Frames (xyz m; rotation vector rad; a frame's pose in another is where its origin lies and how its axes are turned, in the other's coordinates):
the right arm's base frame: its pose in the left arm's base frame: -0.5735 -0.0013 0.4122 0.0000 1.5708 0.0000
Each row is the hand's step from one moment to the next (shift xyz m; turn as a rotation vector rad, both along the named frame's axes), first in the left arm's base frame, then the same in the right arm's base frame.
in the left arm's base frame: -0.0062 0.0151 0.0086 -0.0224 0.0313 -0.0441
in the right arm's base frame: -0.0086 0.0151 -0.0062 0.0441 0.0313 -0.0224
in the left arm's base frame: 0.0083 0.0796 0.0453 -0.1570 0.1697 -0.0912
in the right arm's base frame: -0.0453 0.0796 0.0083 0.0912 0.1697 -0.1570
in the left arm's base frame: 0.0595 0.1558 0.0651 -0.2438 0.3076 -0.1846
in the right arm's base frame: -0.0651 0.1558 0.0595 0.1846 0.3076 -0.2438
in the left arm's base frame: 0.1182 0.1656 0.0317 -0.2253 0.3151 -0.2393
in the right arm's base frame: -0.0317 0.1656 0.1182 0.2393 0.3151 -0.2253
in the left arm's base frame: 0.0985 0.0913 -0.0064 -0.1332 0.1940 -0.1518
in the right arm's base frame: 0.0064 0.0913 0.0985 0.1518 0.1940 -0.1332
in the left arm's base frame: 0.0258 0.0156 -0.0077 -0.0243 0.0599 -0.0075
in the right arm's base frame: 0.0077 0.0156 0.0258 0.0075 0.0599 -0.0243
